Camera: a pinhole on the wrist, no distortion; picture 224 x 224 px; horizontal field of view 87.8 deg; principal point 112.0 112.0 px. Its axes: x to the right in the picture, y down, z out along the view. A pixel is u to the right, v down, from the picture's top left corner.
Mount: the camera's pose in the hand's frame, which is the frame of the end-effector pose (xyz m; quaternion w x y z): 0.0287 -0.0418 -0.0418 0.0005 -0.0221 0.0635 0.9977
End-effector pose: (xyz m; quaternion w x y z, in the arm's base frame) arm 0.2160 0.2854 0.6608 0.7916 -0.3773 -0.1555 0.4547
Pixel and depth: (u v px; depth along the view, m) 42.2 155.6 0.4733
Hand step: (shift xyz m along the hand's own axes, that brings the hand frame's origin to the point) 0.2908 -0.1572 0.4622
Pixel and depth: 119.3 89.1 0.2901
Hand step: -0.0020 0.0516 0.2376
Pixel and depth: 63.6 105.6 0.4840
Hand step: 0.2086 0.0463 0.4433
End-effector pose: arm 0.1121 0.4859 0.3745 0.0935 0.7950 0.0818 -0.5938
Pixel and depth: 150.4 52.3 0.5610
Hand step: -0.1798 0.3144 0.4695
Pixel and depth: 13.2 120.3 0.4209
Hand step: 0.3670 -0.0176 0.3949
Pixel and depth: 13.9 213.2 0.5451
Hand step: 0.4619 -0.4420 0.5787
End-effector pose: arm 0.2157 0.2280 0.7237 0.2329 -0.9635 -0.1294 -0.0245
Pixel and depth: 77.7 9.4 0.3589
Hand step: 0.1198 0.3177 0.2784
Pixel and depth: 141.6 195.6 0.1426
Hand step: -0.0142 -0.1254 0.1109
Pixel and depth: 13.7 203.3 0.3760
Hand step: 0.3283 -0.2862 0.3822
